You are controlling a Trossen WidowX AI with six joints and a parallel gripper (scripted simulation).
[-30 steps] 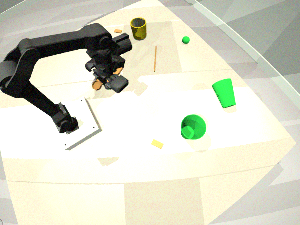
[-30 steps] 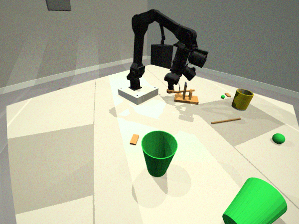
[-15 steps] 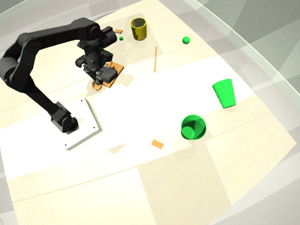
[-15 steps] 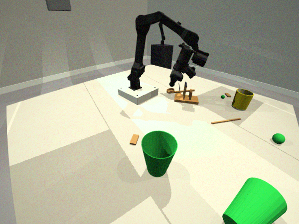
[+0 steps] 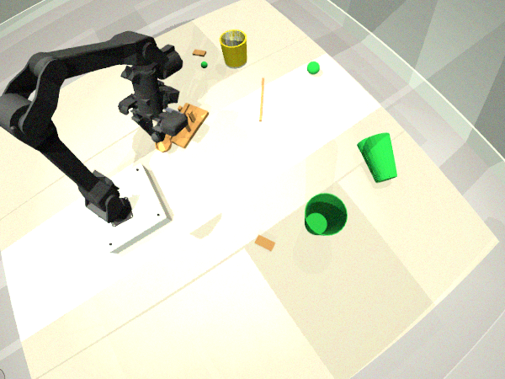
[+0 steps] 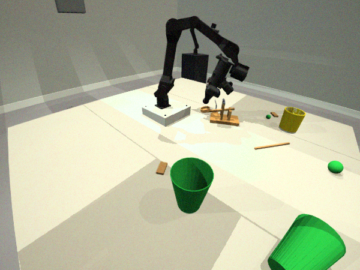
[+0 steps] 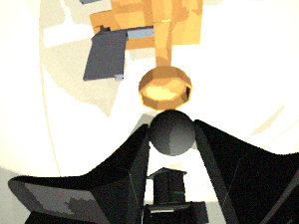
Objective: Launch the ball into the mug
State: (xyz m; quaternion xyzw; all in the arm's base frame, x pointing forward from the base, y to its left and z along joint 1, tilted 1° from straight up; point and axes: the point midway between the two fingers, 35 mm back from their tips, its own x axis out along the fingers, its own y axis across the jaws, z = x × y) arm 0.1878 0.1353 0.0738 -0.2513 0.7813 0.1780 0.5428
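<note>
Now: the black ball 1 cm above my gripper tip. From my gripper tip the other things lie so: wooden catapult: 4 cm to the left, 4 cm below, 4 cm ahead; then small green ball: 27 cm to the left, 23 cm ahead, 8 cm below; then thin wooden stick: 34 cm ahead, 9 cm below, 4 cm to the left.
</note>
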